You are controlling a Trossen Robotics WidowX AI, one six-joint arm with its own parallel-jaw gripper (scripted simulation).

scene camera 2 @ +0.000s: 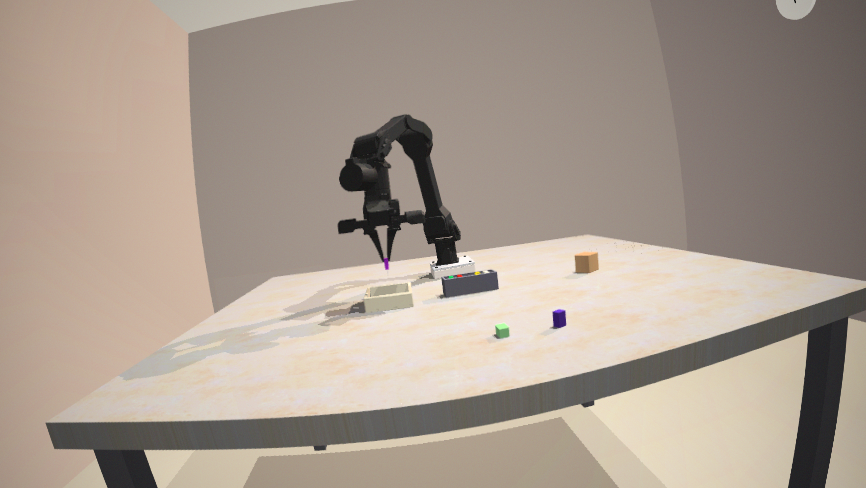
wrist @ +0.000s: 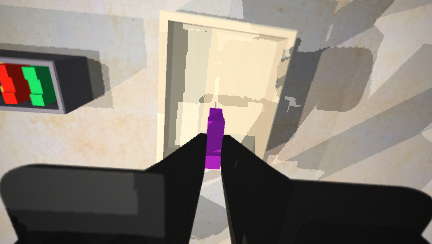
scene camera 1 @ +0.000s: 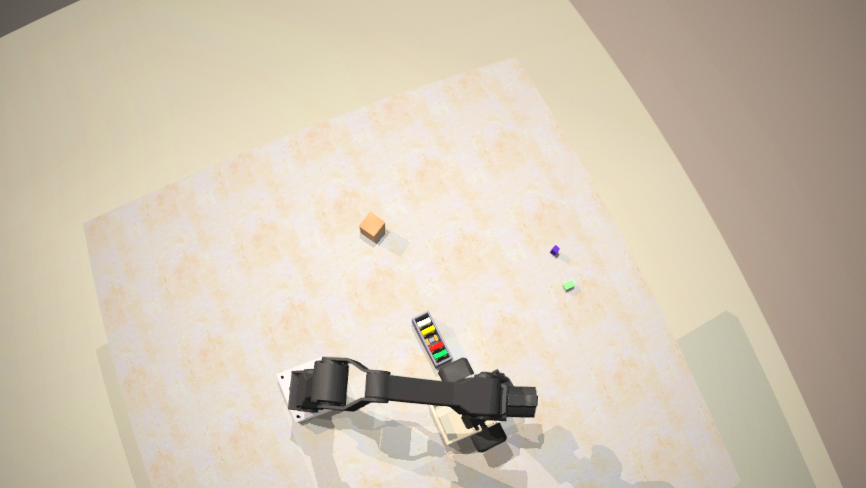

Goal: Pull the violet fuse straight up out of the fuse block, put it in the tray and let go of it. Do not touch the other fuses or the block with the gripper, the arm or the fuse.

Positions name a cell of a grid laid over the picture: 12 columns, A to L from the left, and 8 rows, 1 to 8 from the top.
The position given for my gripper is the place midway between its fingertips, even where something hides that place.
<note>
My gripper (scene camera 2: F5) carries a violet fuse (wrist: G5). Further things: a cream tray (scene camera 1: G8).
My gripper is seen too in the wrist view (wrist: F5) and in scene camera 1 (scene camera 1: G7). The cream tray also shows in the wrist view (wrist: G3).
</note>
